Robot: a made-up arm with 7 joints.
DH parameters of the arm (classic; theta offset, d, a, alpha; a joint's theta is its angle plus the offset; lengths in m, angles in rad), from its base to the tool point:
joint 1: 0 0.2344 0 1.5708
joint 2: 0 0.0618 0 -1.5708
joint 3: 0 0.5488 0.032 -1.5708
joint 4: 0 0.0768 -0.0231 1.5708
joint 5: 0 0.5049 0 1.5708
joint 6: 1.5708 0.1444 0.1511 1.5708
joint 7: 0 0.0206 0 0
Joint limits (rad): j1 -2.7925..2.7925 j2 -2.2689..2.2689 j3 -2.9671..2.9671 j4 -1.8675..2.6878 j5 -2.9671..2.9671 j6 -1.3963..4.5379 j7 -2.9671..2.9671
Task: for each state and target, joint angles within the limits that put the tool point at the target. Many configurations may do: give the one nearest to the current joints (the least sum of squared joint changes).
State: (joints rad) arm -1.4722 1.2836 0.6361 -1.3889 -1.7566 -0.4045 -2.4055
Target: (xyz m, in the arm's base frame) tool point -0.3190 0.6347 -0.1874
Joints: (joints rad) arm -1.6007 1.3153 0.5089 -1.3721 -1.7872 -0.3776 -2.4055
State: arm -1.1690 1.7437 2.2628 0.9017 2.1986 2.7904 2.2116
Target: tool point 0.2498 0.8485 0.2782
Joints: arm -1.6001 1.2713 2.0368 0.4730 2.1086 2.5038 2.2116
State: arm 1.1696 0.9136 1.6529 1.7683 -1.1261 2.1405 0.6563
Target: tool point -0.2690 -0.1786 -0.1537
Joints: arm 1.2025 1.5249 2.1432 2.6119 -1.4328 2.0011 0.6563
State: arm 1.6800 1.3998 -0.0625 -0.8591 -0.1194 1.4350 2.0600
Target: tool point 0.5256 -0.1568 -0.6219
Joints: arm 2.3510 2.1677 0.3032 -0.7322 -0.0457 1.1402 2.0600
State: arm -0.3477 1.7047 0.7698 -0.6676 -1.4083 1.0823 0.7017
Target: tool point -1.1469 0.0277 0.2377
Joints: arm -0.2222 1.2699 0.8918 -0.3169 -1.3837 0.9036 0.7017
